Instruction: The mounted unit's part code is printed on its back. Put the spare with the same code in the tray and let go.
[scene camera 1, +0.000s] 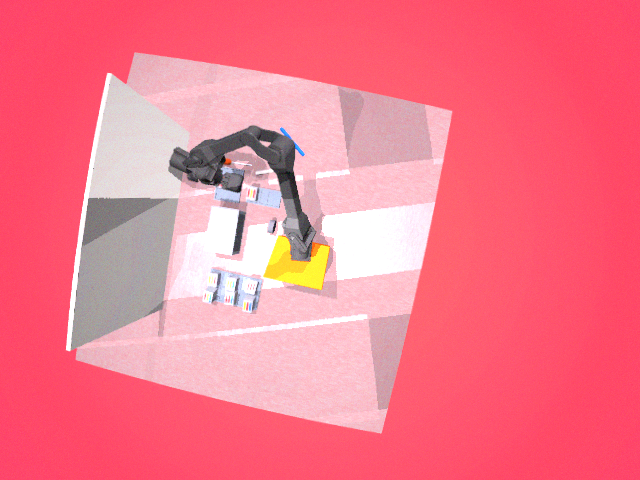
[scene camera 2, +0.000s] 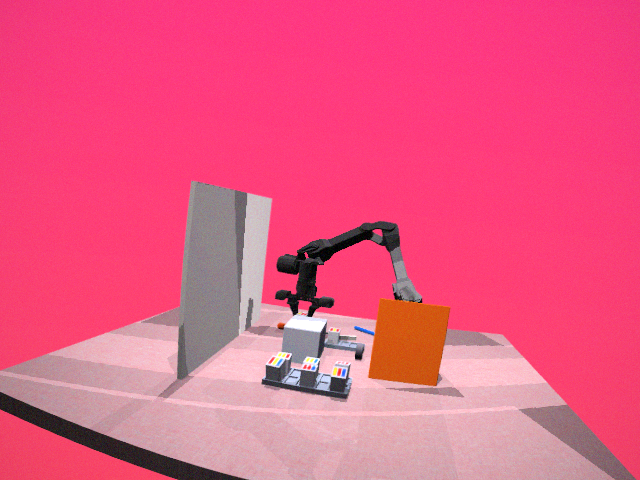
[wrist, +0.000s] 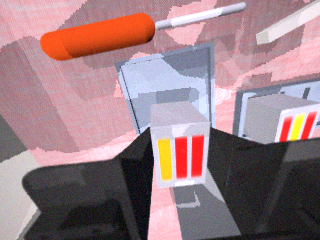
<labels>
My gripper shows in scene camera 1, in scene camera 2 and in the wrist view (172, 129). One and the same spot on my gripper: (scene camera 1: 232, 182) is (scene camera 2: 324, 297).
</labels>
